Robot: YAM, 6 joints.
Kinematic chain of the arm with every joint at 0, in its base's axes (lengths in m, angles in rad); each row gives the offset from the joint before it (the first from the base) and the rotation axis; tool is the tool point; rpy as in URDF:
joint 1: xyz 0 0 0.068 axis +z
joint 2: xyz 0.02 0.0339 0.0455 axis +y
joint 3: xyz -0.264 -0.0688 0 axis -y
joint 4: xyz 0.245 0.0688 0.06 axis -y
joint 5: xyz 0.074 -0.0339 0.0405 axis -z
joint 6: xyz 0.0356 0 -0.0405 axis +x
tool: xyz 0 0 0 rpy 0 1.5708 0
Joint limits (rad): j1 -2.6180..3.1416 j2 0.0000..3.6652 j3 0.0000..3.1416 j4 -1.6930..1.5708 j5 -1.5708..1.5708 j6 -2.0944..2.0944
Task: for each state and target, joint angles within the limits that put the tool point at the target. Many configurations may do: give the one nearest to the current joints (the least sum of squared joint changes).
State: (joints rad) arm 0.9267 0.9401 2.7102 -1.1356 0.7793 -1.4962
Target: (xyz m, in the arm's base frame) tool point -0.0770 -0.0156 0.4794
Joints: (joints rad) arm 0.0404 0.6356 1.9014 -1.6733 0.3580 -1.4962
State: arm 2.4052 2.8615 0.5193 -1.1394 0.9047 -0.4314
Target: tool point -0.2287 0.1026 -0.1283
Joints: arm 2.8291 2.8809 1.2623 -0.8245 0.8751 -0.4314
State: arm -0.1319 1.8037 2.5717 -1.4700 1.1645 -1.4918
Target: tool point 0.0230 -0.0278 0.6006
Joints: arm 0.0673 1.3015 2.7157 -1.6144 0.9659 -1.4918
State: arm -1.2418 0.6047 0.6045 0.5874 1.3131 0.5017
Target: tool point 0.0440 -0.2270 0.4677
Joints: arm -1.2368 1.1546 1.1590 0.6255 1.1755 0.5017
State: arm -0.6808 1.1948 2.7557 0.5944 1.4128 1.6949
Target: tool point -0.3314 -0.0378 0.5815
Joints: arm 0.0069 0.9923 2.9152 0.7031 1.5026 1.6949
